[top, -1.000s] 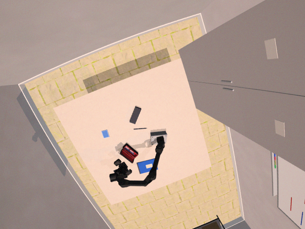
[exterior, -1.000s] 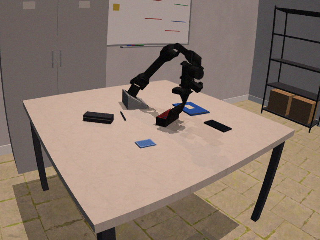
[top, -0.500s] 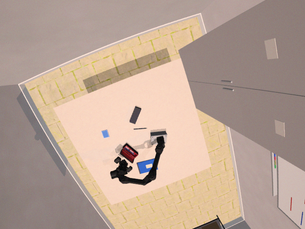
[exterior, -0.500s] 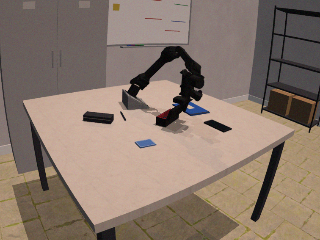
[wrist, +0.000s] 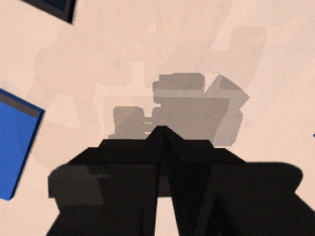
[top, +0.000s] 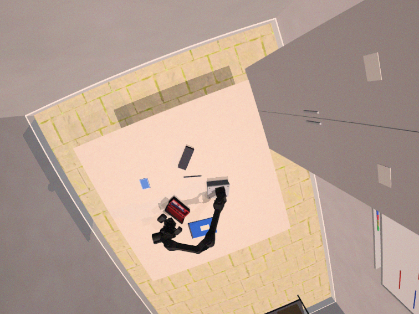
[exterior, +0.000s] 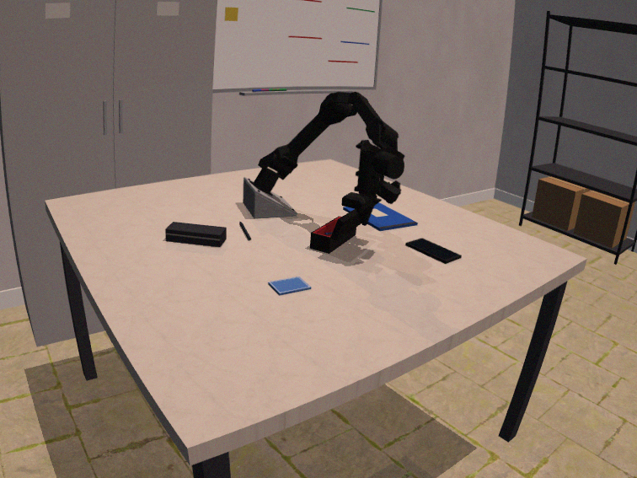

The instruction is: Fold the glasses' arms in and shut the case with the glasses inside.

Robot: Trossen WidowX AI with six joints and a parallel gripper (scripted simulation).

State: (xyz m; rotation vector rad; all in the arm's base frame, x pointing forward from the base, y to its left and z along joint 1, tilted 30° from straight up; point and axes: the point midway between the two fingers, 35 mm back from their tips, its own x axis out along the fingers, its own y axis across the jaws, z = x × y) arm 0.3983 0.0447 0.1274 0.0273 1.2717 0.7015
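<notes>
The black lid lies 3 cm below my hand, 3 cm behind it and 2 cm to the right of it. Round my hand: glasses case 6 cm below, 6 cm behind, 3 cm to the right; small blue card 29 cm to the right, 11 cm ahead, 10 cm below; black box 39 cm to the right, 24 cm behind, 8 cm below.
</notes>
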